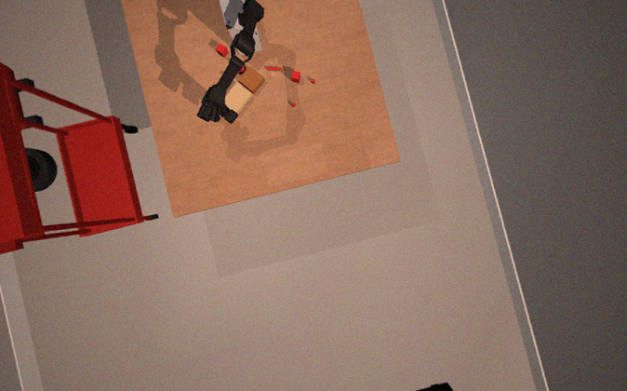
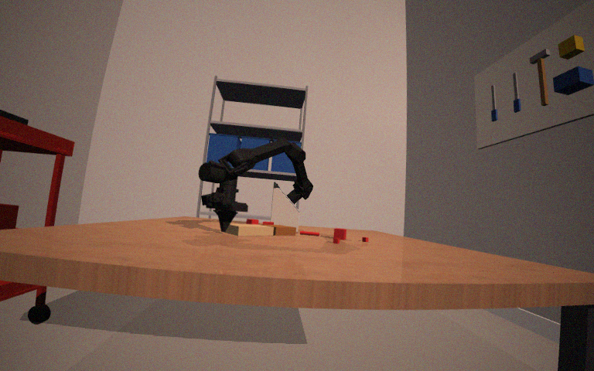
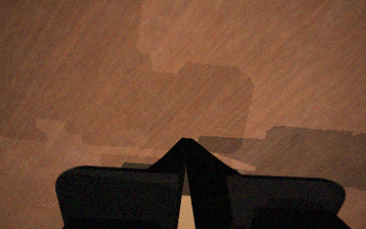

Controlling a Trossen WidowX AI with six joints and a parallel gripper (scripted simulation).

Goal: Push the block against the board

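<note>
The pale board lies 7 cm to the left of my gripper tip, 7 cm behind it and 1 cm above it. From my gripper tip the other things lie so: square block 17 cm to the left, 17 cm behind, 1 cm above; red rod 30 cm to the left, 22 cm behind.
</note>
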